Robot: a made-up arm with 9 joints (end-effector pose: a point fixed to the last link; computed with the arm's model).
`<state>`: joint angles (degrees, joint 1 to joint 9).
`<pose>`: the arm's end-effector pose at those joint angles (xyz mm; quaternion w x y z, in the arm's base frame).
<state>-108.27 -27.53 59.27 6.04 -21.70 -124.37 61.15 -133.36 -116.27</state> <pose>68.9 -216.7 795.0 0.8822 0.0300 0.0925 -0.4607</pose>
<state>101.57 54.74 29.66 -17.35 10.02 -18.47 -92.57 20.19 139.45</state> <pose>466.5 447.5 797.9 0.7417 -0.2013 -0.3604 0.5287</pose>
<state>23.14 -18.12 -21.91 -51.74 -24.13 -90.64 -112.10 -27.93 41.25</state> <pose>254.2 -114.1 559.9 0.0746 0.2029 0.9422 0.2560</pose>
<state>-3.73 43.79 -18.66 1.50 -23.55 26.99 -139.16 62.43 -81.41</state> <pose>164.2 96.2 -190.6 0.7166 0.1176 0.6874 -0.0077</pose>
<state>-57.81 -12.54 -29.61 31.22 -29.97 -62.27 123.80 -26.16 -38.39</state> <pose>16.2 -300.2 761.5 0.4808 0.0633 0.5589 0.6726</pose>
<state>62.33 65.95 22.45 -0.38 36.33 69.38 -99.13 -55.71 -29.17</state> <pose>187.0 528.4 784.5 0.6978 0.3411 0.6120 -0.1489</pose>
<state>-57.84 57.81 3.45 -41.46 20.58 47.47 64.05 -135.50 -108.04</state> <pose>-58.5 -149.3 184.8 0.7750 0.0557 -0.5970 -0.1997</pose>
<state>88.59 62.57 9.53 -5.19 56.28 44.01 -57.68 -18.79 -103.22</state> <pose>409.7 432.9 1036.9 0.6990 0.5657 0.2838 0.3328</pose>
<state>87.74 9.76 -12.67 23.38 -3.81 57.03 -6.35 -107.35 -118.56</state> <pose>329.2 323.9 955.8 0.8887 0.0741 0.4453 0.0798</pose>
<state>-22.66 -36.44 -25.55 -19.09 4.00 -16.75 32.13 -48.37 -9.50</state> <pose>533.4 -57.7 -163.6 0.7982 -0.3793 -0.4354 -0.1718</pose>
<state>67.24 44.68 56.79 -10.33 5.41 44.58 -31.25 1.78 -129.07</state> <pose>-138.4 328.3 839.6 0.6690 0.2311 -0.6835 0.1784</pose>
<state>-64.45 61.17 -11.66 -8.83 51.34 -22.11 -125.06 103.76 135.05</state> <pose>451.8 -603.3 426.7 0.2344 -0.6792 0.4727 0.5102</pose>
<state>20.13 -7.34 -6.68 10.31 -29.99 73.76 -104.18 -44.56 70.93</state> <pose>259.4 518.8 173.1 0.3078 0.0783 -0.0102 -0.9482</pose>
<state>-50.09 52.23 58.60 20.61 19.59 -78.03 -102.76 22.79 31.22</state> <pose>615.3 -145.7 652.0 0.6160 0.2190 -0.7515 -0.0892</pose>
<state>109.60 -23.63 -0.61 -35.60 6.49 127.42 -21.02 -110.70 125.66</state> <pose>302.9 -42.2 851.7 0.7118 0.4170 0.1247 0.5512</pose>
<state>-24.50 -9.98 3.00 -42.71 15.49 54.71 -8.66 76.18 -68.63</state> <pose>451.4 454.7 68.7 0.7559 -0.1752 -0.1173 0.6198</pose>
